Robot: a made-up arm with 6 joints.
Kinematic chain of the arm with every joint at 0, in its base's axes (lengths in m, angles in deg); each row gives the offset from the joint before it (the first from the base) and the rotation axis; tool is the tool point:
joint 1: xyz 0 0 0.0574 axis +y
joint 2: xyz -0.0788 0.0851 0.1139 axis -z
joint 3: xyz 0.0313 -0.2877 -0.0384 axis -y
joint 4: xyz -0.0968 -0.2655 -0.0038 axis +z
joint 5: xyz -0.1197 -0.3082 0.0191 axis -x
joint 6: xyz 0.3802 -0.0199 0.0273 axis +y
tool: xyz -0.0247 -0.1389 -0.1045
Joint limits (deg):
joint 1: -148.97..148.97
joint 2: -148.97..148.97
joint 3: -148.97..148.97
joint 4: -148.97..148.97
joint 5: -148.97..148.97
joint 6: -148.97..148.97
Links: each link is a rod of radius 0.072 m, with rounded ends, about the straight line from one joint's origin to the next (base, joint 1, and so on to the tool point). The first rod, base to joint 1, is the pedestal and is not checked.
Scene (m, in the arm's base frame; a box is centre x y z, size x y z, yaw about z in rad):
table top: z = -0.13
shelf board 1: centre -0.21 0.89 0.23 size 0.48 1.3 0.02 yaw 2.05
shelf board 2: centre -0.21 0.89 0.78 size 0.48 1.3 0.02 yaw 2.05
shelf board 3: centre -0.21 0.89 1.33 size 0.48 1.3 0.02 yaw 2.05
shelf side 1: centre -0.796 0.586 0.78 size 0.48 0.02 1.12 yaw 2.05
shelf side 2: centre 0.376 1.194 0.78 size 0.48 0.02 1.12 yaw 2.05
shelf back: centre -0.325 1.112 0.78 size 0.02 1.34 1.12 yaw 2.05
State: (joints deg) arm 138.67 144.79 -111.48 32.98 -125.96 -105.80
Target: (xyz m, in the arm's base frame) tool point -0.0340 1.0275 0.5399
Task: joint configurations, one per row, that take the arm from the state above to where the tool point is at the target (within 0.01 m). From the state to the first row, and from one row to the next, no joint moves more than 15 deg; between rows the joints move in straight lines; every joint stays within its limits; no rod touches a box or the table.
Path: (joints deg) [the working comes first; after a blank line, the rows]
Joints at the target: 93.97 148.97 -104.92 -10.31 -81.86 -128.60
Straight joint move there: clear.

1: 123.77 146.18 -109.29 18.55 -111.26 -113.40
2: 108.87 147.58 -107.10 4.12 -96.56 -121.00
3: 93.97 148.97 -104.92 -10.31 -81.86 -128.60

